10 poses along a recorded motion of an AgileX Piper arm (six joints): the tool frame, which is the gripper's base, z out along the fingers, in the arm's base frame.
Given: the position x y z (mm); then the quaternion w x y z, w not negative.
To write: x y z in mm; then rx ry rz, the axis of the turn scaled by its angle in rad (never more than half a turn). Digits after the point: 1 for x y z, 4 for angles.
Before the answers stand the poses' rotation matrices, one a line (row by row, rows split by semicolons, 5 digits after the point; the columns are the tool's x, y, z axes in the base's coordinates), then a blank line. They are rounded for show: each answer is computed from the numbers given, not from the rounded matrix.
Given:
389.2 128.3 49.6 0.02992 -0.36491 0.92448 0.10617
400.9 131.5 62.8 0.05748 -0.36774 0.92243 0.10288
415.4 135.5 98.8 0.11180 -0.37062 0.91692 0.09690
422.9 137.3 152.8 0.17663 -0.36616 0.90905 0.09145
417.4 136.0 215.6 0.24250 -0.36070 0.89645 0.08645
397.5 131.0 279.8 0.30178 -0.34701 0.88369 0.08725
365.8 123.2 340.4 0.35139 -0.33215 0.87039 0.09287
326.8 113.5 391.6 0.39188 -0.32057 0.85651 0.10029
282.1 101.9 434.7 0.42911 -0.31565 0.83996 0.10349
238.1 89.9 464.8 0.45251 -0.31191 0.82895 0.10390
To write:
-0.73189 -0.68106 -0.02216; -0.66836 0.71113 0.21814; -0.13281 0.17447 -0.97567
-0.72293 -0.69026 0.03038; -0.66660 0.70837 0.23208; -0.18171 0.14752 -0.97222
-0.70028 -0.70133 0.13320; -0.65800 0.70650 0.26057; -0.27685 0.09483 -0.95622
-0.66946 -0.69802 0.25416; -0.63341 0.71513 0.29561; -0.38810 0.03692 -0.92088
-0.62218 -0.68862 0.37241; -0.60477 0.72485 0.32993; -0.49714 -0.01994 -0.86744
-0.57703 -0.66595 0.47280; -0.56063 0.74394 0.36364; -0.59391 -0.05524 -0.80263
-0.53240 -0.64347 0.55000; -0.51293 0.76210 0.39509; -0.67338 -0.07176 -0.73580
-0.48733 -0.62774 0.60700; -0.47054 0.77435 0.42305; -0.73560 -0.07945 -0.67274
-0.43247 -0.61908 0.65553; -0.44144 0.77931 0.44475; -0.78619 -0.09704 -0.61031
-0.39590 -0.61114 0.68540; -0.42308 0.78384 0.45454; -0.81503 -0.11003 -0.56888

389.2 128.3 49.6 -1.1251 2.8503 0.3273
400.9 131.5 62.8 -1.1148 2.7964 0.3119
415.4 135.5 98.8 -1.0881 2.6920 0.2845
422.9 137.3 152.8 -1.0366 2.5735 0.2589
417.4 136.0 215.6 -0.9859 2.4503 0.2363
397.5 131.0 279.8 -0.9203 2.3436 0.2314
365.8 123.2 340.4 -0.8598 2.2531 0.2404
326.8 113.5 391.6 -0.8140 2.1750 0.2547
282.1 101.9 434.7 -0.7879 2.0966 0.2583
238.1 89.9 464.8 -0.7703 2.0473 0.2566

